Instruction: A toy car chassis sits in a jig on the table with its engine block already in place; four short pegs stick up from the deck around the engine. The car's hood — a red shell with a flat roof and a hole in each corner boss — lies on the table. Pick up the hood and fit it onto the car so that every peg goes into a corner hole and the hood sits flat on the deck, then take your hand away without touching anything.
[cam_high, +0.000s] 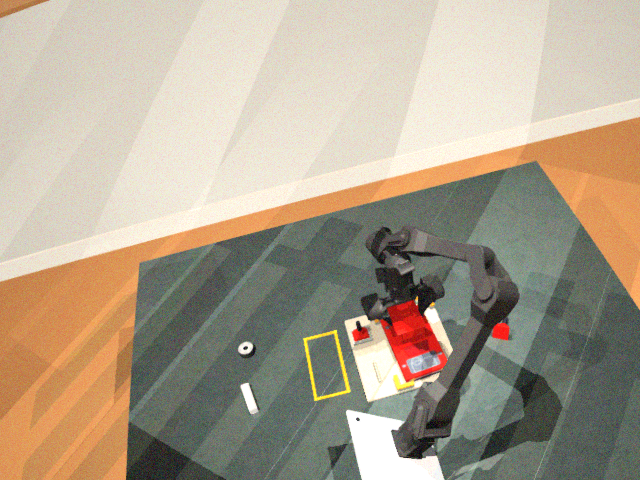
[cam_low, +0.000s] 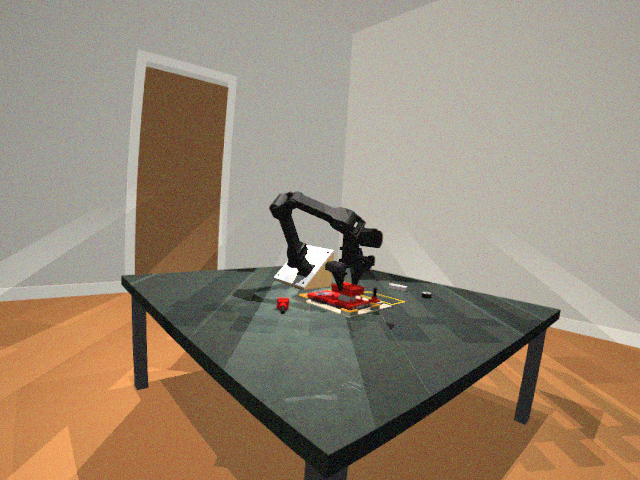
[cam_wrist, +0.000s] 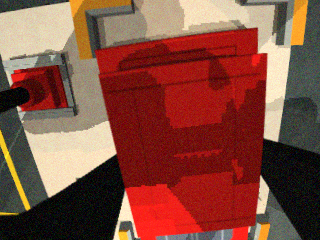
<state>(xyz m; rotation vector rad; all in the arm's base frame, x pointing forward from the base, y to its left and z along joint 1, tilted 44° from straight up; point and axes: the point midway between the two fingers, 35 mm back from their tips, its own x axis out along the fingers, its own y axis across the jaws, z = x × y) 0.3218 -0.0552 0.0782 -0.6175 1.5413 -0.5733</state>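
My gripper tip is now 4 cm above the engine block. Also, from my gripper tip: red hood (right at my gripper tip); cream jig plate (5 cm below, 2 cm behind, 1 cm to the left); white bar (41 cm to the left, 6 cm behind, 5 cm below).
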